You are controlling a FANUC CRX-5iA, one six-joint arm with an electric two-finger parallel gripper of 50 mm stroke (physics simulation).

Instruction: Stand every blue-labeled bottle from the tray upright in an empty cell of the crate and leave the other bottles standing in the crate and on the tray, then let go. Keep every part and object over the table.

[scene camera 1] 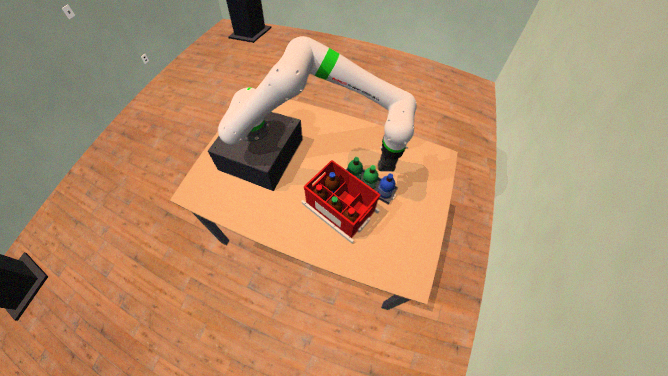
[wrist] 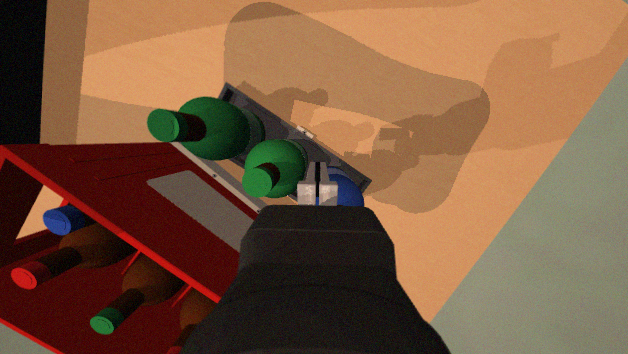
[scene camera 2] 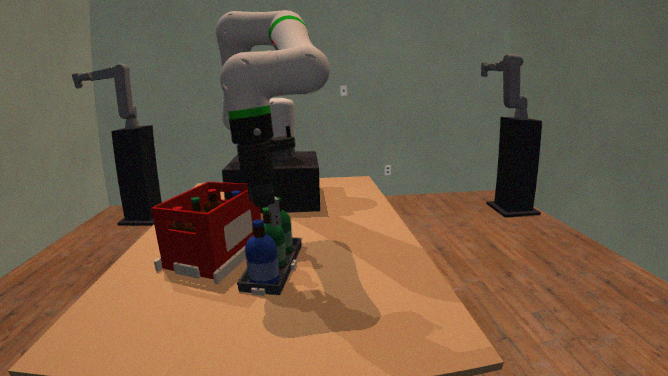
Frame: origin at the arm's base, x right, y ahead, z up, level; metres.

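Seen in the pictures: gripper, fingertip midpoint: point(scene camera 1: 383, 169) point(wrist: 317, 172) point(scene camera 2: 276, 224); arm's base, origin of the base link: point(scene camera 1: 254, 130) point(scene camera 2: 279, 158).
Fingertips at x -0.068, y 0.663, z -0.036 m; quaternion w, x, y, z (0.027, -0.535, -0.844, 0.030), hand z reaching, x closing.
Observation:
Pixels of each thing's top centre, then the offset from my fingertips to it. Level surfaces: height alone.
- blue bottle, middle of its top: point(wrist: 344, 232) point(scene camera 2: 258, 221) point(scene camera 1: 390, 175) dy +0.044, dx +0.035, dz +0.026 m
- red crate, middle of its top: point(wrist: 143, 283) point(scene camera 2: 223, 197) point(scene camera 1: 352, 182) dy -0.100, dx +0.153, dz +0.041 m
- table, its level: dz -0.134 m
A blue bottle point(scene camera 1: 387, 186) point(scene camera 2: 263, 254) point(wrist: 350, 192) with a blue cap stands upright at one end of the dark tray point(scene camera 2: 272, 288) point(wrist: 272, 114). A green bottle point(scene camera 1: 370, 177) point(wrist: 280, 162) stands beside it in the middle, and another green bottle point(scene camera 1: 355, 168) point(wrist: 215, 127) stands at the far end. The red crate point(scene camera 1: 362, 224) point(scene camera 2: 185, 250) point(wrist: 125, 172) holds several brown bottles; empty cells show on its tray side in scene camera 1. My gripper point(scene camera 2: 275, 212) point(wrist: 317, 172) is shut with its fingertips together and nothing between them. It is above the tray, beside the bottle tops, and partly hides the blue bottle in the wrist view.
Pale strips point(scene camera 1: 327, 222) point(scene camera 2: 186, 270) lie around the crate's base, close to the tray. The black robot base block point(scene camera 1: 255, 152) point(scene camera 2: 300, 187) stands on the table point(scene camera 1: 280, 220) point(scene camera 2: 325, 345). Two dark pedestals point(scene camera 2: 137, 175) point(scene camera 2: 518, 165) with small arms stand beyond the table.

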